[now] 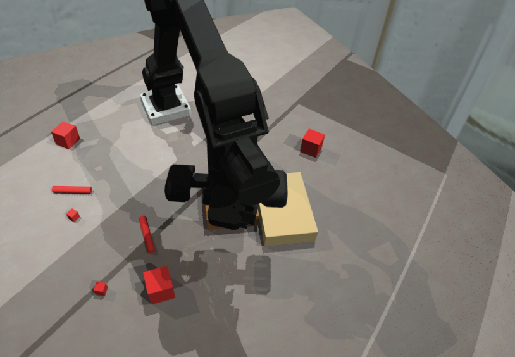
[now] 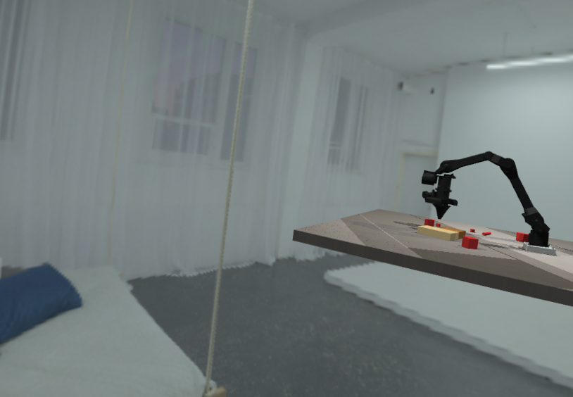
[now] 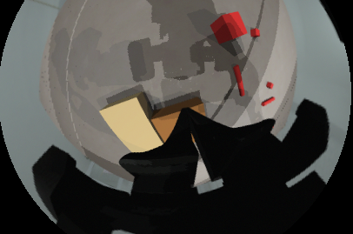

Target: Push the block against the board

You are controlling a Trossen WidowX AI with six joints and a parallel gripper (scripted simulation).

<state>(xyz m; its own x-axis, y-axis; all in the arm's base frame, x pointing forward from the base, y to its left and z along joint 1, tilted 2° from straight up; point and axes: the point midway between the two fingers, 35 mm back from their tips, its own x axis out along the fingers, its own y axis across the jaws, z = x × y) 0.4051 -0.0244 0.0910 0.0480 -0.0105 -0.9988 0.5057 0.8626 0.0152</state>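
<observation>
The square block lies 6 cm behind my gripper tip, 5 cm below it and 4 cm to the left of it. Also, from my gripper tip: board: 12 cm to the left, 5 cm below.
</observation>
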